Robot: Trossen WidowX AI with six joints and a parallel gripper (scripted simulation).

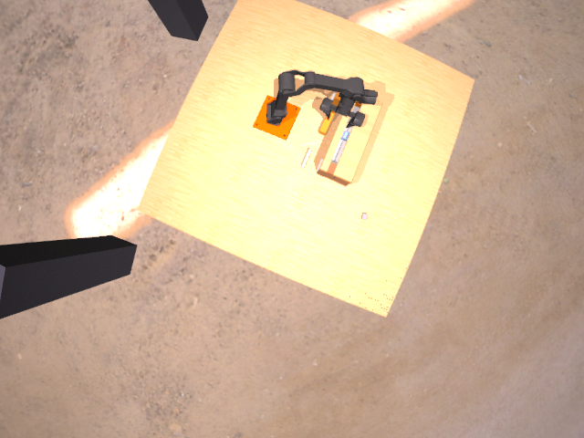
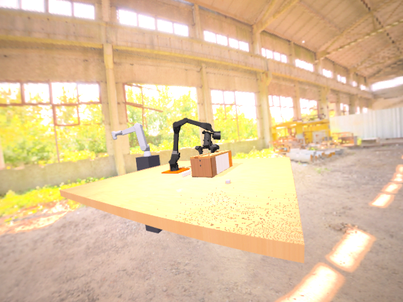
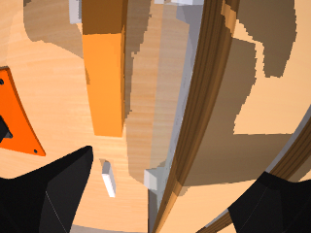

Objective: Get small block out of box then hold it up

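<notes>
My gripper tip is now 4 cm to the left of the wooden box, 3 cm short of it and 3 cm above it. Round my gripper tip: orange bar: 7 cm to the left, 7 cm below, 4 cm behind; then blue-grey block: 5 cm ahead, 4 cm to the right.
</notes>
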